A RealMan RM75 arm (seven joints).
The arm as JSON. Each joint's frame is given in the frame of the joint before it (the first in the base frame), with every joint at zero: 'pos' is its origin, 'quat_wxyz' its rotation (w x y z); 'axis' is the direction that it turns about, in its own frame. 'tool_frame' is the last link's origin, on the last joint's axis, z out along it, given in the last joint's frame.
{
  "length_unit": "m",
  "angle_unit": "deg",
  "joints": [
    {
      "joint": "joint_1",
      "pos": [
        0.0,
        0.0,
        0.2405
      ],
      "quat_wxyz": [
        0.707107,
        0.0,
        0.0,
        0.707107
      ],
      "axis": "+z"
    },
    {
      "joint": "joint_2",
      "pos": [
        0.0,
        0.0,
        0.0
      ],
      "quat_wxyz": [
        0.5,
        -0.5,
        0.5,
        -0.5
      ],
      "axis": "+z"
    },
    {
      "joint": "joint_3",
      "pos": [
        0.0,
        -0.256,
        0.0
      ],
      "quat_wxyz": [
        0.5,
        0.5,
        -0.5,
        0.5
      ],
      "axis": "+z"
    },
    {
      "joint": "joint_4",
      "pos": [
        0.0,
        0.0,
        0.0
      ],
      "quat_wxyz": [
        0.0,
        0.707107,
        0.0,
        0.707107
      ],
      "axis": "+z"
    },
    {
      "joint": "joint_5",
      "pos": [
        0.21,
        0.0,
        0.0
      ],
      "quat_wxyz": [
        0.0,
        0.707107,
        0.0,
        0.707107
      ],
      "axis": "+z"
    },
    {
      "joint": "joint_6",
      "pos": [
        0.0,
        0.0,
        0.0
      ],
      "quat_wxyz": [
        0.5,
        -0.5,
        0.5,
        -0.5
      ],
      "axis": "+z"
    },
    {
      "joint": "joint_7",
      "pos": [
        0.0,
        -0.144,
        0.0
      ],
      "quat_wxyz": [
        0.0,
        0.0,
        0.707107,
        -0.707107
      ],
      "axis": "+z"
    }
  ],
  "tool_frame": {
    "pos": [
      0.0,
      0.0,
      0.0
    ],
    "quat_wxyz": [
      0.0,
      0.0,
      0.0,
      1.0
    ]
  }
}
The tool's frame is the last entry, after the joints.
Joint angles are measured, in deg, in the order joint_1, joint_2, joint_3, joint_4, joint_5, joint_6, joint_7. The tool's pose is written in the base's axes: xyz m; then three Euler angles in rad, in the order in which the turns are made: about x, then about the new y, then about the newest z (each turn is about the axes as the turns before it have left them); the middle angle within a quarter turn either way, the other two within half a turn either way. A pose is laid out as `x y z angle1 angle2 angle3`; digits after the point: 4 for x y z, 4 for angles.
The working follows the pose.
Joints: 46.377 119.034 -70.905 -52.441 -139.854 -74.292 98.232
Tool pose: 0.1709 0.4036 -0.0340 -2.9041 0.2449 -0.0213
Where each joint sits with the arm in this pose, in the base's axes (m; each line is computed from the numbers above, not from the rounded line before):
joint_1: 0.0000 0.0000 0.2405
joint_2: 0.0000 0.0000 0.2405
joint_3: 0.1544 0.1620 0.1163
joint_4: 0.1544 0.1620 0.1163
joint_5: 0.1360 0.3707 0.1017
joint_6: 0.1360 0.3707 0.1017
joint_7: 0.1709 0.4036 -0.0340
the tool: 0.1709 0.4036 -0.0340

